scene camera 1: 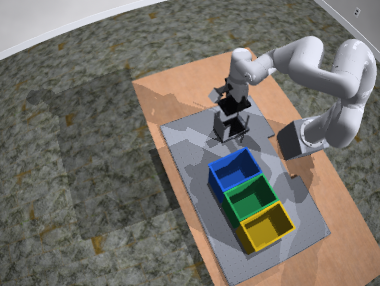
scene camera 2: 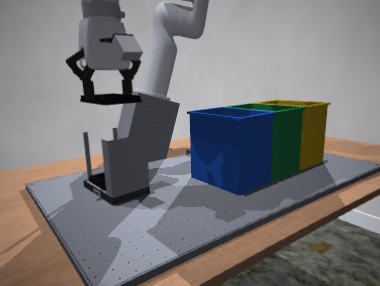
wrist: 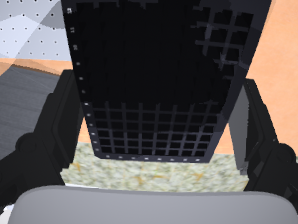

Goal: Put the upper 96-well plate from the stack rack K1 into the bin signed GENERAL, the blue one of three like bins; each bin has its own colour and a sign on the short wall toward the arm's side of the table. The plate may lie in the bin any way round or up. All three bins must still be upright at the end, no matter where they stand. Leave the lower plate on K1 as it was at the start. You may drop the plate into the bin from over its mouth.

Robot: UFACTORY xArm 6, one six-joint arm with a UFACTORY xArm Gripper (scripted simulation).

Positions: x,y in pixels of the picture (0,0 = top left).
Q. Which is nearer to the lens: the blue bin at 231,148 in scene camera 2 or the yellow bin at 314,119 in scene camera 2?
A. The blue bin.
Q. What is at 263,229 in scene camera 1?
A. A yellow bin.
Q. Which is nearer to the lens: the green bin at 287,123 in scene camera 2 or the yellow bin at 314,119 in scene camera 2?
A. The green bin.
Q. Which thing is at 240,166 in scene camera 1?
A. A blue bin.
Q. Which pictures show the green bin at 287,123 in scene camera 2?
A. Scene camera 1 and scene camera 2 only.
